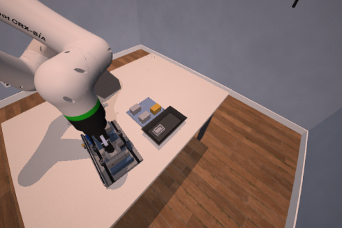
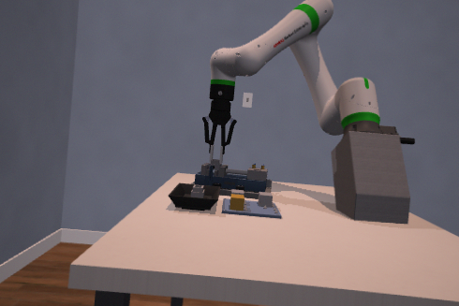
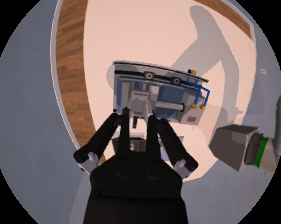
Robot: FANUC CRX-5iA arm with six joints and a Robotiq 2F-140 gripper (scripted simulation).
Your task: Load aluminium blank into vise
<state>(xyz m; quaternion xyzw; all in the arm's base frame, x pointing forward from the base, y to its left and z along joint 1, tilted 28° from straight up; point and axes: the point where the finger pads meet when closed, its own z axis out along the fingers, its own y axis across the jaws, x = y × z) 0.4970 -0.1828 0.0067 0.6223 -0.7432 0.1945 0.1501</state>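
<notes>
The vise lies 60 mm behind my hand, 20 mm to the left of it and 100 mm below it. Round my hand: brass blank 60 mm behind, 340 mm to the left, 110 mm below.
</notes>
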